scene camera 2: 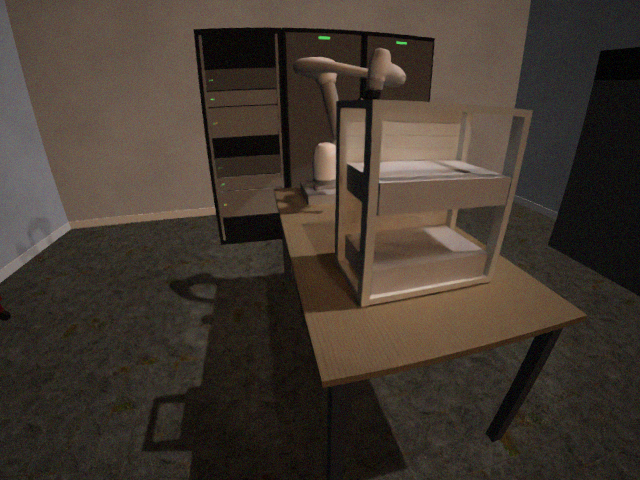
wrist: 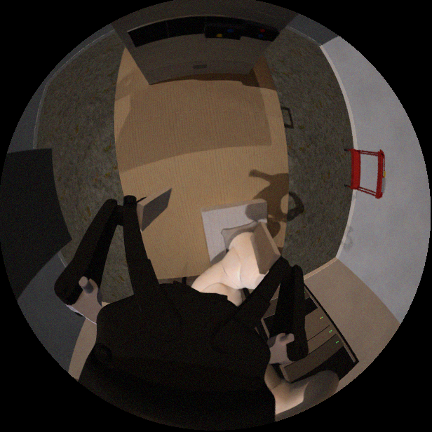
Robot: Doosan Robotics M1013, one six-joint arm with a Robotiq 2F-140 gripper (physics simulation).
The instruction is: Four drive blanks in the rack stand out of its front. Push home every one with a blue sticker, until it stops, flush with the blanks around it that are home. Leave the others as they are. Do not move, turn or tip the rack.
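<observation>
Rack (scene camera 2: 399,182) visible, and visible again at (wrist: 181,45). My gripper visible at (wrist: 212,213).
</observation>
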